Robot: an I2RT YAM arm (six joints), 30 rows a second.
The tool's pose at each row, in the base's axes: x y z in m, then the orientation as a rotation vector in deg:
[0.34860 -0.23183 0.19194 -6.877 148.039 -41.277]
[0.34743 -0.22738 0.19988 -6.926 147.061 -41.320]
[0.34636 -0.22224 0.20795 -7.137 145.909 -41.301]
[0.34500 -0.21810 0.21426 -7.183 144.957 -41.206]
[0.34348 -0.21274 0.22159 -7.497 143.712 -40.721]
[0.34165 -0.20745 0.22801 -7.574 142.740 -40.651]
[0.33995 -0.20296 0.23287 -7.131 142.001 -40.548]
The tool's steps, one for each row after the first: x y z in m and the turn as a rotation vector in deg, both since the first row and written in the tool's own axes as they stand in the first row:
[-0.00303 -0.00026 -0.00866 0.242 -0.914 0.136]
[-0.00634 0.00000 -0.01769 0.457 -2.032 0.204]
[-0.00849 0.00029 -0.02505 0.603 -2.955 0.366]
[-0.01114 0.00111 -0.03383 0.506 -4.293 0.481]
[-0.01314 0.00232 -0.04202 0.670 -5.234 0.616]
[-0.01447 0.00364 -0.04859 0.846 -5.884 1.086]

